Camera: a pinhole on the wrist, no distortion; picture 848 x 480 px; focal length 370.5 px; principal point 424.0 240.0 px. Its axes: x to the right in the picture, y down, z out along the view. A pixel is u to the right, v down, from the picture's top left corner.
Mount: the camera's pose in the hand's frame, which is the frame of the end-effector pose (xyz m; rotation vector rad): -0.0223 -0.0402 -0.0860 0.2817 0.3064 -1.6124
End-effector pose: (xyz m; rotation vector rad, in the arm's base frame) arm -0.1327 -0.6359 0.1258 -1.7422 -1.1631 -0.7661
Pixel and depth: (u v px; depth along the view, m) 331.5 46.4 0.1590
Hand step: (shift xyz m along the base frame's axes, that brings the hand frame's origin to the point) -0.0885 0.0418 -0.1010
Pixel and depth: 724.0 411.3 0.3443
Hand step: -0.3552 0.2393 0.1893
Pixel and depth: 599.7 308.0 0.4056
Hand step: -0.3242 0.2801 0.0637
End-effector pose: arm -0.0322 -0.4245 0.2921 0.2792 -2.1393 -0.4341
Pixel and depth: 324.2 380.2 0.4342
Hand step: -0.3756 -0.0715 -0.1157
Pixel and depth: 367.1 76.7 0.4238
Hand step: -0.1596 0.0281 -0.3793
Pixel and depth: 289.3 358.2 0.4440
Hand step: -0.3872 -0.0236 -0.1282
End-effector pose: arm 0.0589 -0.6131 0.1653 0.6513 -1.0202 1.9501
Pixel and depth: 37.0 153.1 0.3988
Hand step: -0.0993 -0.4758 0.0853
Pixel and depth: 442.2 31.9 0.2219
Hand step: 0.1904 -0.1220 0.0085
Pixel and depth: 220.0 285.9 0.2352
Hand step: 0.0096 -0.1416 0.1109
